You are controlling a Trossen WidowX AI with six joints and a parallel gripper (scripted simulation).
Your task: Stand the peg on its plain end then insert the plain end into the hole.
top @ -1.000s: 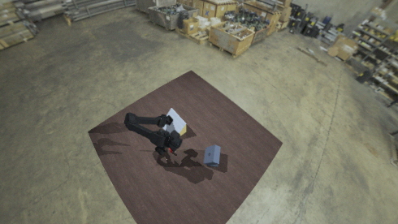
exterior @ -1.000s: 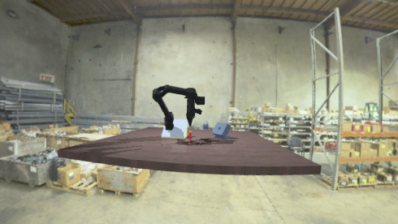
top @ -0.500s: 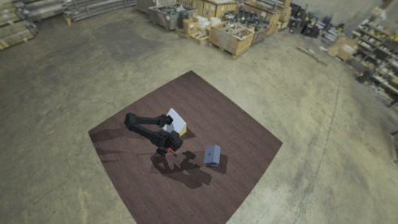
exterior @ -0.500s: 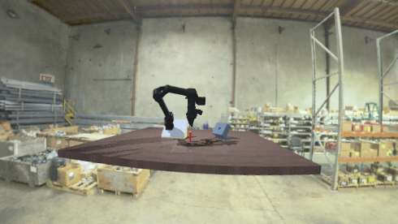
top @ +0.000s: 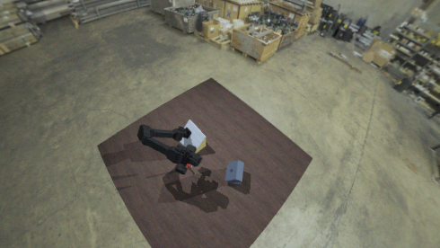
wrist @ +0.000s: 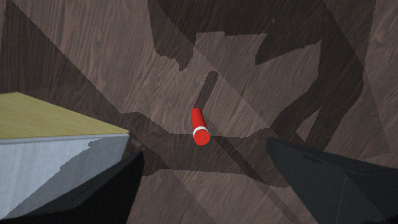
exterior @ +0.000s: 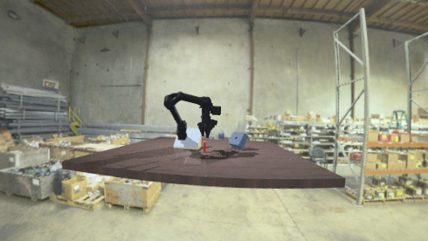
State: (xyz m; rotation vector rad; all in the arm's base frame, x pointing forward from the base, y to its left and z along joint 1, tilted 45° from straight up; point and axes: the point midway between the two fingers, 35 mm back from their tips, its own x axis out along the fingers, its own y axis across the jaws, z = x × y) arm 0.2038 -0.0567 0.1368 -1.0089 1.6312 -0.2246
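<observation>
My gripper tip is 50 mm above the peg. The rest, counted from my gripper tip: sloped panel 240 mm ahead, 210 mm to the left, 30 mm below.
</observation>
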